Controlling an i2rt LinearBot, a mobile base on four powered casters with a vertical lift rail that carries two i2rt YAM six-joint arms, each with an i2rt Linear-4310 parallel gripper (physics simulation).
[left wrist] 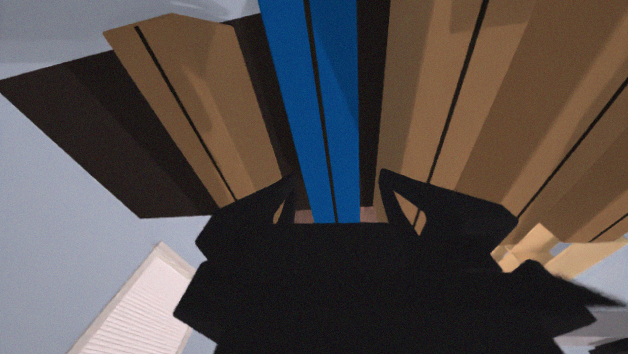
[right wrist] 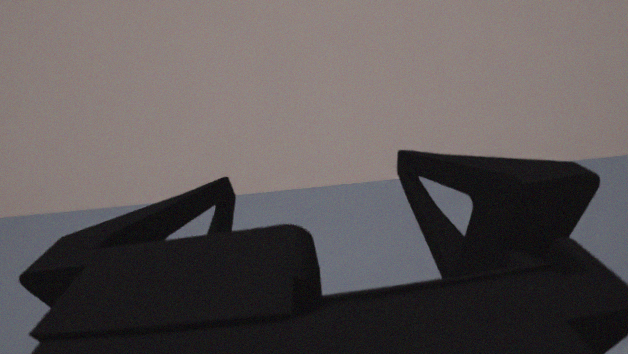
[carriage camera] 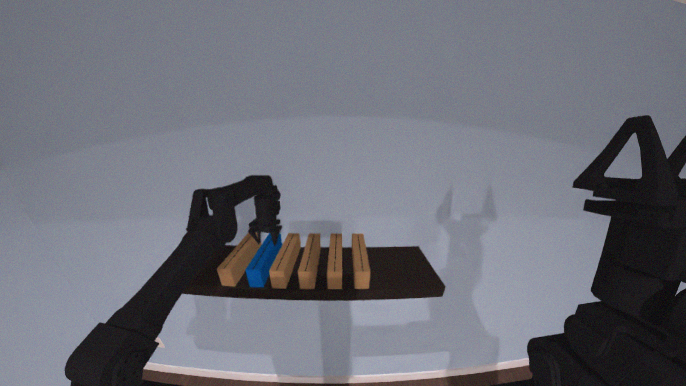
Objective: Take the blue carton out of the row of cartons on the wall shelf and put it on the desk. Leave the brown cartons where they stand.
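Frame: origin at the left arm's base, x back, y right, z up, level; millimetres.
Seen in the pictures: left gripper, fingertip midpoint: (left wrist: 337, 176) (carriage camera: 267, 244); right gripper, fingertip midpoint: (right wrist: 313, 174) (carriage camera: 674, 119).
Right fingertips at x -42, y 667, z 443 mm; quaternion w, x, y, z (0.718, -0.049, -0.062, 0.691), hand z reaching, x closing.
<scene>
Offsets run from my right fingertips to a thing's top centre. Level surfaces: height alone.
The blue carton @[dx -461, dy -636, dz -470 mm] (carriage camera: 262, 262) (left wrist: 330, 100) stands second from the left in the row on the dark wall shelf @[dz -550 mm] (carriage camera: 400, 270) (left wrist: 75, 125). A brown carton @[dx -458, dy -739, dz -470 mm] (carriage camera: 237, 262) (left wrist: 200, 100) stands to its left and another brown carton @[dx -460, dy -549, dz -470 mm] (carriage camera: 284, 265) (left wrist: 450, 100) to its right, with narrow gaps. My left gripper (carriage camera: 266, 242) (left wrist: 337, 176) is partly open and empty, pointing down at the blue carton's far end. Its fingertips appear on either side of the carton; their exact height against its top is hard to tell. My right gripper (right wrist: 313, 174) is wide open and empty, raised at the picture's right, away from the shelf.
More brown cartons @[dx -461, dy -451, dz -470 mm] (carriage camera: 309, 265) @[dx -461, dy -351, dz -470 mm] (carriage camera: 335, 265) @[dx -462, dy -254, dz -470 mm] (carriage camera: 361, 265) continue the row to the right. A brown surface (carriage camera: 340, 382) with a pale strip shows below the shelf; I cannot tell whether it is the desk. A white ribbed object (left wrist: 140, 310) shows at the left wrist view's lower left.
</scene>
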